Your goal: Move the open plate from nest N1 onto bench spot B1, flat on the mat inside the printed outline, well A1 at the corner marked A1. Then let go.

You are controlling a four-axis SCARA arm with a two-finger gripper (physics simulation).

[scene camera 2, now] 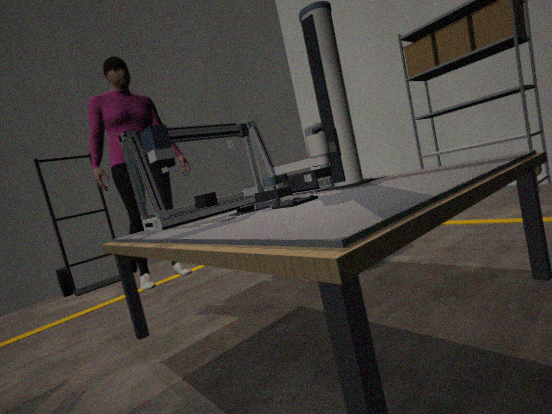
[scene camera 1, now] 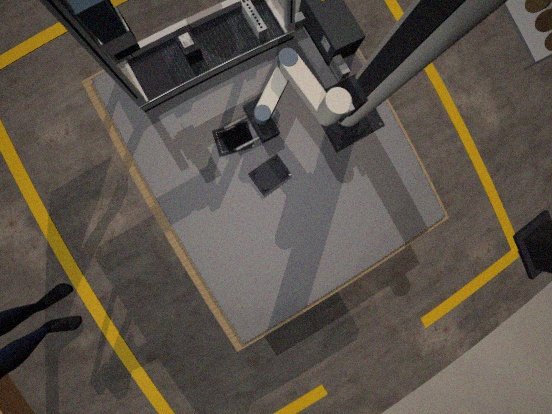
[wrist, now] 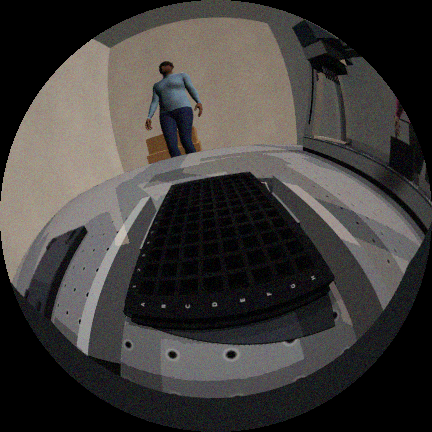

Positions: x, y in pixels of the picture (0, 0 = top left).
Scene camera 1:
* gripper: 230, 139
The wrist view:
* black well plate: 222, 251, held by the gripper
